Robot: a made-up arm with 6 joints.
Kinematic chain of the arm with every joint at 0, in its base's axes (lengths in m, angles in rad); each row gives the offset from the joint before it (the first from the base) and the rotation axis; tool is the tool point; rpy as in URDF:
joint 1: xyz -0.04 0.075 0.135 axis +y
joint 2: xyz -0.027 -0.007 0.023 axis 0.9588 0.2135 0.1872
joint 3: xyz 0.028 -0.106 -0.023 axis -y
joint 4: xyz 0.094 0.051 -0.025 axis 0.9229 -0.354 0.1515
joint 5: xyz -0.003 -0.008 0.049 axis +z
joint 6: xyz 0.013 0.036 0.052 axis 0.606 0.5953 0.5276
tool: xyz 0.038 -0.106 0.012 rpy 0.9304 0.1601 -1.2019
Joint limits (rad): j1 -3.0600..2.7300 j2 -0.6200..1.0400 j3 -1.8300..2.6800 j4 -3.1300..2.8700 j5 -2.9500..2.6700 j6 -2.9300..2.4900
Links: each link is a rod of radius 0.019 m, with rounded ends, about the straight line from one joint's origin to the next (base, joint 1, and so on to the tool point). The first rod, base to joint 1, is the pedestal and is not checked.
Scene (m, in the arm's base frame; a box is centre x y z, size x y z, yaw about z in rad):
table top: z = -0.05
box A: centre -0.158 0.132 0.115 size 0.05 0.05 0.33 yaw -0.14
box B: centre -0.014 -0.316 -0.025 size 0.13 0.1 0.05 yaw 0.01
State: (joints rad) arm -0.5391 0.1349 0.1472 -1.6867 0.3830 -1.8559
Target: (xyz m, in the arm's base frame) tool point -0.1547 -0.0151 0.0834
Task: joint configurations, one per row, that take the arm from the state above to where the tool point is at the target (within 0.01 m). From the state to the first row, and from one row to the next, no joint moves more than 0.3 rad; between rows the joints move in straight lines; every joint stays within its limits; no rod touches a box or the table.
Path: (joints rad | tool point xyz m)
1: -0.6089 0.3941 0.0505 -1.4358 0.5642 -1.9625 | -0.0219 0.1735 0.2460
2: -0.6787 0.6532 -0.0463 -1.1848 0.7453 -2.0691 | -0.0538 0.1140 0.2683
3: -0.7485 0.9124 -0.1430 -0.9339 0.9265 -2.1757 | -0.0496 0.0469 0.2611
4: -0.8890 0.8232 0.1262 -0.8139 0.8977 -2.0942 | -0.0953 0.0190 0.2431
5: -1.0296 0.7339 0.3955 -0.6940 0.8688 -2.0127 | -0.1358 -0.0004 0.2031
6: -1.1702 0.6447 0.6647 -0.5740 0.8400 -1.9311 | -0.1585 -0.0111 0.1462
7: -1.3108 0.5555 0.9339 -0.4540 0.8112 -1.8496 | -0.1547 -0.0151 0.0834

